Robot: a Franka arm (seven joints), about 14 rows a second.
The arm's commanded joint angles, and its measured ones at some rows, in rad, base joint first. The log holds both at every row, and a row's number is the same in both.
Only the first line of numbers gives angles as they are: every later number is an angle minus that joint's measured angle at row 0.
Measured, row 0: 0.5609, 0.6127, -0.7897, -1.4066, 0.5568, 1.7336, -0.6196
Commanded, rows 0 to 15: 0.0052, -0.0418, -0.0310, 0.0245, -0.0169, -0.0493, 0.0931; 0.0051, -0.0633, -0.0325, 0.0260, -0.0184, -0.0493, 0.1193; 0.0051, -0.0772, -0.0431, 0.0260, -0.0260, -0.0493, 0.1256; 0.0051, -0.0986, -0.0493, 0.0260, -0.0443, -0.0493, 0.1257; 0.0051, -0.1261, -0.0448, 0.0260, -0.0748, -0.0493, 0.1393; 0.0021, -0.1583, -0.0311, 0.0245, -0.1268, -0.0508, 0.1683; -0.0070, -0.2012, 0.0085, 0.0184, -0.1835, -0.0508, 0.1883; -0.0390, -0.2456, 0.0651, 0.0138, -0.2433, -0.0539, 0.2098; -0.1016, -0.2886, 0.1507, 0.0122, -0.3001, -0.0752, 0.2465; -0.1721, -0.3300, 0.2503, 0.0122, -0.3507, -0.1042, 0.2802; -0.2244, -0.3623, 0.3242, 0.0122, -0.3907, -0.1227, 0.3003; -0.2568, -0.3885, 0.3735, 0.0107, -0.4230, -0.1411, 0.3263; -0.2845, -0.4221, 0.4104, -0.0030, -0.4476, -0.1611, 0.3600; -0.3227, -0.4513, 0.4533, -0.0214, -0.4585, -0.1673, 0.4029; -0.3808, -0.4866, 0.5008, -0.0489, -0.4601, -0.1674, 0.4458; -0.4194, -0.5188, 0.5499, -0.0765, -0.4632, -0.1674, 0.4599
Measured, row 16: -0.3439, -0.4339, 0.4622, 0.0080, -0.4402, -0.1704, 0.4077
